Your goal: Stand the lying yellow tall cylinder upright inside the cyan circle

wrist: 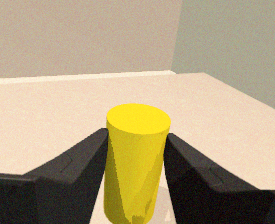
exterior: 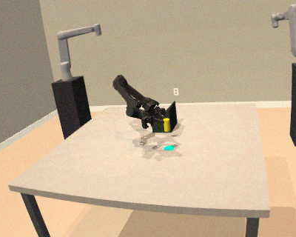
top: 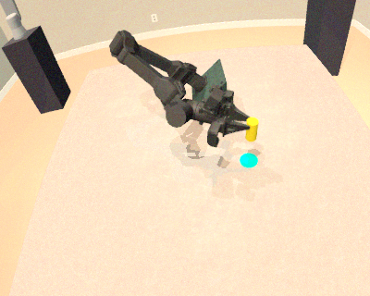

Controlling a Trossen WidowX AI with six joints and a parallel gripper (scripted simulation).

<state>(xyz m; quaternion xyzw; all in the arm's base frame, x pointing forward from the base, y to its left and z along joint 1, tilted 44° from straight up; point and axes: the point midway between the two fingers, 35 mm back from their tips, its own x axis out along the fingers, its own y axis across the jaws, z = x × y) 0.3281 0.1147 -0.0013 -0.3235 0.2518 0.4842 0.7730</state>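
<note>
The cyan circle is 160 mm below my gripper tip. The rest, counted from my gripper tip: yellow cylinder: 20 mm below.
</note>
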